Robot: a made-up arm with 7 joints. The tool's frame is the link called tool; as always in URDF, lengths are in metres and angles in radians. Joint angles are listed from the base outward.
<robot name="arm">
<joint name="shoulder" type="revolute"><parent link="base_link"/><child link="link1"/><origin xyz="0.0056 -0.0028 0.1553" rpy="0 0 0"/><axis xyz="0 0.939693 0.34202"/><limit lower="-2.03" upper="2.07"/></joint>
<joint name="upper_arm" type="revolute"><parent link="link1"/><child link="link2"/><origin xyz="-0.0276 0.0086 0.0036" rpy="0 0 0"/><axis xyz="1 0 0"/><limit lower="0.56" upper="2.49"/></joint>
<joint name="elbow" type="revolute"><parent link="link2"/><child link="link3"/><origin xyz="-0.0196 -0.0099 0.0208" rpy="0 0 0"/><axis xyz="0 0 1"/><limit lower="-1.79" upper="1.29"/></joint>
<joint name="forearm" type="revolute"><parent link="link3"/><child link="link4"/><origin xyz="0.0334 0.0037 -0.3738" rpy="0 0 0"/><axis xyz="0 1 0"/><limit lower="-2.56" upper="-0.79"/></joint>
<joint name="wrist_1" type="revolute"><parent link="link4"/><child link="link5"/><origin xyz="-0.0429 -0.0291 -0.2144" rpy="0 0 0"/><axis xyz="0 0 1"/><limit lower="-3.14" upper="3.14"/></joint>
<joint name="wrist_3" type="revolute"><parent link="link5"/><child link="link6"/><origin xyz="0.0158 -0.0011 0.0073" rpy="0 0 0"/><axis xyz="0 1 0"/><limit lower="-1.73" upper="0.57"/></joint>
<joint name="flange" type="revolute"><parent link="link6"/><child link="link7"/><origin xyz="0.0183 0.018 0.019" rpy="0 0 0"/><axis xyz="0 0 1"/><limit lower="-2.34" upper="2.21"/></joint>
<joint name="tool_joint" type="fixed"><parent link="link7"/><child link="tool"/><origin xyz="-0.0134 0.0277 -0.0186" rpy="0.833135 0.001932 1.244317"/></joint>
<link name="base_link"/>
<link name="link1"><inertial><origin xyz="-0.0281 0.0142 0.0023"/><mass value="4.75"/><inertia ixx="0.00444" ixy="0" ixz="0" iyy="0.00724" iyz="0.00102" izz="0.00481"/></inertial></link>
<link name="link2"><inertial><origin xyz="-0.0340 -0.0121 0.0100"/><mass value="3.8"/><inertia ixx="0.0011" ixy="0" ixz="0" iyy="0.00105" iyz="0" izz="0.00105"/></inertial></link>
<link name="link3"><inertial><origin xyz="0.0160 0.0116 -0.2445"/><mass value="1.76"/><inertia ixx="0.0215" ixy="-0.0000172" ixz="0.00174" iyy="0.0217" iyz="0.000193" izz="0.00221"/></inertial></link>
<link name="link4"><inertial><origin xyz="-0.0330 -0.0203 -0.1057"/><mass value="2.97"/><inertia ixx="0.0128" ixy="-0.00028" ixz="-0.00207" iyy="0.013" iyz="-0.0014" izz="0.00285"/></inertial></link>
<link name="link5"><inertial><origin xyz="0.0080 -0.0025 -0.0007"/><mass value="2.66"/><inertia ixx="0.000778" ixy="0" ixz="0" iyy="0.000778" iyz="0" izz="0.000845"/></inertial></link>
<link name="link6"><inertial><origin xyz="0.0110 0.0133 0.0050"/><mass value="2.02"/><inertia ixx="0.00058" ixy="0" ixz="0" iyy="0.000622" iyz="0" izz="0.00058"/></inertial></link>
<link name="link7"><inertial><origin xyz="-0.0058 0.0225 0.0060"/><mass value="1.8"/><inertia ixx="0.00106" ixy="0" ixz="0" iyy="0.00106" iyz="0" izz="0.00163"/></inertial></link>
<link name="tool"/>
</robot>
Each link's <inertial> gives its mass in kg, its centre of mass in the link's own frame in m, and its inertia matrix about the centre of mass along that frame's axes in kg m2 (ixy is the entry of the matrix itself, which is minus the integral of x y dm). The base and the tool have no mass. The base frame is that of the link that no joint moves.
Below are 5 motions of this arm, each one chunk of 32 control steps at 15 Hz.
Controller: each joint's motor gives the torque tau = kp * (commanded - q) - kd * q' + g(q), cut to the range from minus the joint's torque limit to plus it. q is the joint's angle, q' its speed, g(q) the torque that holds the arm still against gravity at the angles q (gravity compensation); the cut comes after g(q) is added. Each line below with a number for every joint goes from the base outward.
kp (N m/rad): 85 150 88 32 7.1 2.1 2.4
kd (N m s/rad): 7.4 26 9.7 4.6 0.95 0.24 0.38
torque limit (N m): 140 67 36 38 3.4 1.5 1.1
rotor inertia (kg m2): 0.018 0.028 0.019 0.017 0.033 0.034 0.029
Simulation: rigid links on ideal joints. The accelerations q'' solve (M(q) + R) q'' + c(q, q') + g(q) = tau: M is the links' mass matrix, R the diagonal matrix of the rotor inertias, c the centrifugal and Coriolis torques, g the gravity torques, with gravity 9.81 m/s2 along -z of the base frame. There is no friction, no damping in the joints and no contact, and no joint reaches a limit. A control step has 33 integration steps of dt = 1/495 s. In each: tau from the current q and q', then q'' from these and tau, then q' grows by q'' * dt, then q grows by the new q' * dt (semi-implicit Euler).
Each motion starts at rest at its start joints. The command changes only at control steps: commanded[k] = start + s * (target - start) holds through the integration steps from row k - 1 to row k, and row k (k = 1, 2, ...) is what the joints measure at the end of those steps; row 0 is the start. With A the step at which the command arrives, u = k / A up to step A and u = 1 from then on. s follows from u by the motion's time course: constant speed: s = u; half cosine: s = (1 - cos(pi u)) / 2; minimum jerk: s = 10 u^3 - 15 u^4 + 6 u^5; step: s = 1 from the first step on.
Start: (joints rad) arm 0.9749 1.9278 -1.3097 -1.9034 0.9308 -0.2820 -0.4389
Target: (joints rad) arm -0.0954 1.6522 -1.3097 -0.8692 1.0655 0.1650 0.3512
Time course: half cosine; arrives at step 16
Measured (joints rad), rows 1 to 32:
1: 0.9715 1.9272 -1.3112 -1.9015 0.9303 -0.2819 -0.4379
2: 0.9581 1.9247 -1.3151 -1.8927 0.9293 -0.2809 -0.4328
3: 0.9293 1.9186 -1.3203 -1.8720 0.9289 -0.2774 -0.4197
4: 0.8825 1.9084 -1.3251 -1.8360 0.9307 -0.2686 -0.3957
5: 0.8177 1.8937 -1.3284 -1.7835 0.9360 -0.2521 -0.3592
6: 0.7370 1.8747 -1.3300 -1.7154 0.9450 -0.2264 -0.3103
7: 0.6437 1.8522 -1.3298 -1.6343 0.9571 -0.1909 -0.2503
8: 0.5417 1.8270 -1.3282 -1.5438 0.9716 -0.1465 -0.1817
9: 0.4348 1.8003 -1.3251 -1.4483 0.9871 -0.0951 -0.1075
10: 0.3271 1.7736 -1.3208 -1.3520 1.0026 -0.0394 -0.0314
11: 0.2228 1.7479 -1.3156 -1.2587 1.0170 0.0175 0.0432
12: 0.1258 1.7244 -1.3099 -1.1719 1.0297 0.0723 0.1133
13: 0.0404 1.7041 -1.3042 -1.0942 1.0406 0.1219 0.1764
14: -0.0296 1.6875 -1.2991 -1.0280 1.0494 0.1635 0.2305
15: -0.0810 1.6752 -1.2951 -0.9753 1.0563 0.1950 0.2739
16: -0.1114 1.6674 -1.2923 -0.9377 1.0612 0.2151 0.3054
17: -0.1220 1.6630 -1.2921 -0.9132 1.0642 0.2233 0.3255
18: -0.1190 1.6604 -1.2953 -0.8967 1.0657 0.2204 0.3372
19: -0.1095 1.6585 -1.3005 -0.8851 1.0665 0.2088 0.3440
20: -0.0992 1.6570 -1.3057 -0.8770 1.0671 0.1924 0.3487
21: -0.0918 1.6559 -1.3097 -0.8716 1.0675 0.1751 0.3521
22: -0.0882 1.6552 -1.3119 -0.8684 1.0677 0.1605 0.3545
23: -0.0881 1.6546 -1.3125 -0.8668 1.0678 0.1506 0.3558
24: -0.0900 1.6542 -1.3120 -0.8665 1.0676 0.1463 0.3559
25: -0.0926 1.6538 -1.3110 -0.8669 1.0671 0.1470 0.3552
26: -0.0949 1.6534 -1.3101 -0.8677 1.0666 0.1510 0.3539
27: -0.0963 1.6530 -1.3095 -0.8686 1.0660 0.1567 0.3526
28: -0.0969 1.6526 -1.3092 -0.8693 1.0656 0.1624 0.3514
29: -0.0968 1.6522 -1.3091 -0.8699 1.0652 0.1669 0.3507
30: -0.0964 1.6520 -1.3093 -0.8701 1.0650 0.1696 0.3504
31: -0.0959 1.6518 -1.3095 -0.8702 1.0650 0.1705 0.3504
32: -0.0955 1.6518 -1.3097 -0.8701 1.0650 0.1700 0.3506

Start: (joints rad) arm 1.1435 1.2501 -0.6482 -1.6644 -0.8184 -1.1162 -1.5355
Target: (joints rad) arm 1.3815 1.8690 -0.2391 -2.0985 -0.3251 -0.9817 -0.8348
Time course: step
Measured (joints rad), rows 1 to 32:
1: 1.2402 1.3105 -0.5266 -1.7963 -0.7225 -1.0904 -1.4663
2: 1.3675 1.4759 -0.4193 -1.9398 -0.5737 -1.0169 -1.3081
3: 1.4393 1.6241 -0.3417 -1.9875 -0.4557 -0.9519 -1.1397
4: 1.4218 1.7201 -0.2879 -1.9991 -0.3817 -0.9257 -0.9991
5: 1.3765 1.7829 -0.2435 -2.0116 -0.3354 -0.9371 -0.8946
6: 1.3484 1.8278 -0.2128 -2.0298 -0.3065 -0.9696 -0.8272
7: 1.3409 1.8567 -0.1997 -2.0493 -0.2930 -1.0048 -0.7928
8: 1.3467 1.8713 -0.2010 -2.0664 -0.2921 -1.0299 -0.7829
9: 1.3582 1.8758 -0.2106 -2.0794 -0.2988 -1.0398 -0.7880
10: 1.3699 1.8747 -0.2223 -2.0883 -0.3082 -1.0353 -0.7999
11: 1.3789 1.8717 -0.2324 -2.0940 -0.3169 -1.0210 -0.8131
12: 1.3841 1.8688 -0.2390 -2.0975 -0.3234 -1.0023 -0.8245
13: 1.3860 1.8670 -0.2423 -2.0995 -0.3272 -0.9844 -0.8327
14: 1.3857 1.8663 -0.2430 -2.1004 -0.3288 -0.9709 -0.8375
15: 1.3845 1.8665 -0.2422 -2.1007 -0.3287 -0.9632 -0.8395
16: 1.3830 1.8671 -0.2410 -2.1004 -0.3279 -0.9613 -0.8395
17: 1.3819 1.8679 -0.2399 -2.0999 -0.3268 -0.9640 -0.8386
18: 1.3812 1.8685 -0.2391 -2.0993 -0.3258 -0.9693 -0.8372
19: 1.3810 1.8689 -0.2387 -2.0989 -0.3251 -0.9754 -0.8360
20: 1.3809 1.8691 -0.2386 -2.0985 -0.3248 -0.9808 -0.8351
21: 1.3811 1.8692 -0.2386 -2.0983 -0.3246 -0.9846 -0.8345
22: 1.3812 1.8692 -0.2388 -2.0982 -0.3247 -0.9867 -0.8343
23: 1.3814 1.8691 -0.2389 -2.0982 -0.3248 -0.9872 -0.8343
24: 1.3815 1.8691 -0.2390 -2.0982 -0.3249 -0.9864 -0.8343
25: 1.3815 1.8690 -0.2391 -2.0983 -0.3250 -0.9850 -0.8345
26: 1.3816 1.8690 -0.2391 -2.0984 -0.3251 -0.9834 -0.8346
27: 1.3815 1.8690 -0.2391 -2.0985 -0.3251 -0.9820 -0.8347
28: 1.3815 1.8690 -0.2391 -2.0985 -0.3251 -0.9810 -0.8348
29: 1.3815 1.8690 -0.2391 -2.0985 -0.3252 -0.9805 -0.8349
30: 1.3815 1.8690 -0.2391 -2.0986 -0.3252 -0.9804 -0.8349
31: 1.3815 1.8690 -0.2391 -2.0986 -0.3251 -0.9805 -0.8349
32: 1.3815 1.8690 -0.2391 -2.0985 -0.3251 -0.9809 -0.8349

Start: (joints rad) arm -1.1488 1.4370 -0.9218 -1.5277 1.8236 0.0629 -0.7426
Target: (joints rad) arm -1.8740 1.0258 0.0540 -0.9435 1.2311 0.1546 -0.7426
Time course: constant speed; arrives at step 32
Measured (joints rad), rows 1 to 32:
1: -1.1492 1.4328 -0.9126 -1.5206 1.8202 0.0608 -0.7416
2: -1.1559 1.4251 -0.8962 -1.5069 1.8132 0.0556 -0.7388
3: -1.1707 1.4152 -0.8738 -1.4899 1.8030 0.0495 -0.7351
4: -1.1929 1.4042 -0.8465 -1.4720 1.7891 0.0453 -0.7320
5: -1.2207 1.3926 -0.8156 -1.4548 1.7719 0.0453 -0.7304
6: -1.2516 1.3808 -0.7827 -1.4387 1.7519 0.0506 -0.7309
7: -1.2833 1.3690 -0.7489 -1.4236 1.7302 0.0606 -0.7331
8: -1.3140 1.3571 -0.7152 -1.4090 1.7078 0.0736 -0.7364
9: -1.3425 1.3453 -0.6821 -1.3943 1.6856 0.0875 -0.7400
10: -1.3684 1.3333 -0.6500 -1.3788 1.6641 0.1000 -0.7433
11: -1.3920 1.3212 -0.6188 -1.3623 1.6438 0.1095 -0.7458
12: -1.4136 1.3089 -0.5884 -1.3447 1.6245 0.1154 -0.7473
13: -1.4341 1.2963 -0.5585 -1.3261 1.6062 0.1177 -0.7477
14: -1.4541 1.2836 -0.5289 -1.3067 1.5886 0.1172 -0.7473
15: -1.4741 1.2708 -0.4992 -1.2871 1.5713 0.1150 -0.7462
16: -1.4947 1.2579 -0.4695 -1.2674 1.5540 0.1124 -0.7450
17: -1.5159 1.2449 -0.4395 -1.2479 1.5365 0.1104 -0.7438
18: -1.5379 1.2320 -0.4093 -1.2288 1.5187 0.1097 -0.7428
19: -1.5605 1.2191 -0.3789 -1.2102 1.5005 0.1105 -0.7422
20: -1.5837 1.2063 -0.3483 -1.1919 1.4820 0.1129 -0.7419
21: -1.6071 1.1935 -0.3177 -1.1740 1.4633 0.1165 -0.7419
22: -1.6305 1.1808 -0.2870 -1.1563 1.4444 0.1210 -0.7422
23: -1.6540 1.1681 -0.2563 -1.1387 1.4255 0.1257 -0.7425
24: -1.6772 1.1555 -0.2256 -1.1210 1.4066 0.1304 -0.7429
25: -1.7002 1.1428 -0.1950 -1.1032 1.3877 0.1346 -0.7433
26: -1.7230 1.1301 -0.1644 -1.0852 1.3690 0.1384 -0.7436
27: -1.7456 1.1175 -0.1339 -1.0671 1.3504 0.1416 -0.7438
28: -1.7681 1.1048 -0.1034 -1.0488 1.3318 0.1443 -0.7438
29: -1.7904 1.0920 -0.0729 -1.0303 1.3134 0.1466 -0.7439
30: -1.8127 1.0793 -0.0424 -1.0118 1.2950 0.1488 -0.7438
31: -1.8350 1.0665 -0.0119 -0.9933 1.2767 0.1509 -0.7437
32: -1.8574 1.0538 0.0186 -0.9748 1.2583 0.1532 -0.7436

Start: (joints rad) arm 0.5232 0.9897 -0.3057 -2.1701 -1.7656 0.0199 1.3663
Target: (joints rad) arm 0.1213 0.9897 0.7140 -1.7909 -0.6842 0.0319 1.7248
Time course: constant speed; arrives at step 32
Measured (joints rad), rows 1 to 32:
1: 0.5238 0.9875 -0.2960 -2.1679 -1.7568 0.0211 1.3670
2: 0.5210 0.9856 -0.2773 -2.1625 -1.7366 0.0239 1.3701
3: 0.5127 0.9847 -0.2520 -2.1538 -1.7094 0.0273 1.3761
4: 0.4991 0.9846 -0.2222 -2.1427 -1.6788 0.0299 1.3852
5: 0.4817 0.9852 -0.1896 -2.1301 -1.6467 0.0312 1.3964
6: 0.4629 0.9861 -0.1558 -2.1171 -1.6140 0.0310 1.4090
7: 0.4446 0.9872 -0.1216 -2.1042 -1.5809 0.0295 1.4220
8: 0.4281 0.9883 -0.0879 -2.0919 -1.5473 0.0274 1.4348
9: 0.4136 0.9892 -0.0548 -2.0801 -1.5134 0.0252 1.4470
10: 0.4010 0.9898 -0.0225 -2.0686 -1.4793 0.0234 1.4587
11: 0.3896 0.9901 0.0093 -2.0572 -1.4453 0.0223 1.4700
12: 0.3787 0.9901 0.0407 -2.0456 -1.4113 0.0220 1.4810
13: 0.3677 0.9900 0.0720 -2.0339 -1.3774 0.0225 1.4920
14: 0.3562 0.9898 0.1034 -2.0221 -1.3437 0.0234 1.5031
15: 0.3441 0.9897 0.1350 -2.0101 -1.3100 0.0247 1.5142
16: 0.3316 0.9896 0.1667 -1.9982 -1.2763 0.0259 1.5254
17: 0.3187 0.9896 0.1985 -1.9864 -1.2425 0.0270 1.5367
18: 0.3057 0.9896 0.2305 -1.9747 -1.2087 0.0278 1.5479
19: 0.2927 0.9897 0.2625 -1.9630 -1.1749 0.0284 1.5591
20: 0.2799 0.9899 0.2945 -1.9513 -1.1410 0.0287 1.5702
21: 0.2672 0.9900 0.3264 -1.9397 -1.1071 0.0289 1.5814
22: 0.2546 0.9901 0.3583 -1.9280 -1.0733 0.0291 1.5925
23: 0.2421 0.9901 0.3902 -1.9163 -1.0394 0.0292 1.6036
24: 0.2296 0.9902 0.4221 -1.9045 -1.0056 0.0294 1.6148
25: 0.2172 0.9903 0.4540 -1.8927 -0.9718 0.0297 1.6259
26: 0.2047 0.9903 0.4858 -1.8809 -0.9379 0.0300 1.6371
27: 0.1921 0.9904 0.5177 -1.8692 -0.9041 0.0304 1.6483
28: 0.1796 0.9904 0.5496 -1.8574 -0.8703 0.0308 1.6595
29: 0.1670 0.9905 0.5814 -1.8456 -0.8365 0.0313 1.6706
30: 0.1545 0.9905 0.6133 -1.8339 -0.8027 0.0317 1.6818
31: 0.1419 0.9906 0.6452 -1.8222 -0.7688 0.0322 1.6930
32: 0.1294 0.9907 0.6771 -1.8104 -0.7350 0.0326 1.7042

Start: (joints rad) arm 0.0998 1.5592 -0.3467 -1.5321 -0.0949 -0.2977 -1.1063
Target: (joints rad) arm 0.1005 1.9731 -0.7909 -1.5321 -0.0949 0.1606 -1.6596
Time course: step
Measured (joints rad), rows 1 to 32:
1: 0.0591 1.6611 -0.5499 -1.5729 -0.0859 -0.2298 -1.1758
2: 0.0813 1.7549 -0.6637 -1.5871 -0.0932 -0.0840 -1.3183
3: 0.1106 1.8257 -0.7330 -1.5663 -0.1047 0.0613 -1.4622
4: 0.1263 1.8758 -0.7732 -1.5360 -0.1168 0.1689 -1.5752
5: 0.1270 1.9111 -0.7914 -1.5125 -0.1235 0.2302 -1.6495
6: 0.1187 1.9361 -0.7951 -1.5004 -0.1213 0.2509 -1.6883
7: 0.1081 1.9536 -0.7916 -1.4982 -0.1117 0.2427 -1.7001
8: 0.0996 1.9654 -0.7866 -1.5021 -0.0997 0.2184 -1.6949
9: 0.0950 1.9726 -0.7832 -1.5084 -0.0899 0.1887 -1.6824
10: 0.0938 1.9764 -0.7823 -1.5149 -0.0846 0.1615 -1.6694
11: 0.0948 1.9777 -0.7834 -1.5203 -0.0836 0.1418 -1.6597
12: 0.0968 1.9773 -0.7856 -1.5245 -0.0855 0.1313 -1.6544
13: 0.0989 1.9762 -0.7880 -1.5276 -0.0888 0.1294 -1.6530
14: 0.1004 1.9749 -0.7899 -1.5299 -0.0920 0.1339 -1.6540
15: 0.1013 1.9738 -0.7912 -1.5315 -0.0945 0.1422 -1.6560
16: 0.1016 1.9729 -0.7918 -1.5325 -0.0960 0.1514 -1.6581
17: 0.1015 1.9724 -0.7919 -1.5331 -0.0966 0.1596 -1.6597
18: 0.1013 1.9723 -0.7918 -1.5333 -0.0966 0.1655 -1.6606
19: 0.1009 1.9723 -0.7915 -1.5332 -0.0963 0.1687 -1.6609
20: 0.1007 1.9724 -0.7912 -1.5330 -0.0958 0.1694 -1.6608
21: 0.1005 1.9727 -0.7910 -1.5327 -0.0953 0.1682 -1.6604
22: 0.1004 1.9728 -0.7909 -1.5324 -0.0950 0.1660 -1.6600
23: 0.1004 1.9730 -0.7908 -1.5322 -0.0948 0.1635 -1.6597
24: 0.1004 1.9731 -0.7908 -1.5321 -0.0947 0.1612 -1.6595
25: 0.1004 1.9732 -0.7908 -1.5320 -0.0947 0.1595 -1.6594
26: 0.1004 1.9732 -0.7908 -1.5319 -0.0947 0.1586 -1.6594
27: 0.1005 1.9732 -0.7908 -1.5319 -0.0948 0.1583 -1.6594
28: 0.1005 1.9732 -0.7909 -1.5320 -0.0948 0.1585 -1.6595
29: 0.1005 1.9732 -0.7909 -1.5320 -0.0949 0.1591 -1.6595
30: 0.1005 1.9731 -0.7909 -1.5321 -0.0949 0.1597 -1.6596
31: 0.1005 1.9731 -0.7909 -1.5321 -0.0949 0.1603 -1.6596
32: 0.1005 1.9731 -0.7909 -1.5321 -0.0949 0.1608 -1.6596

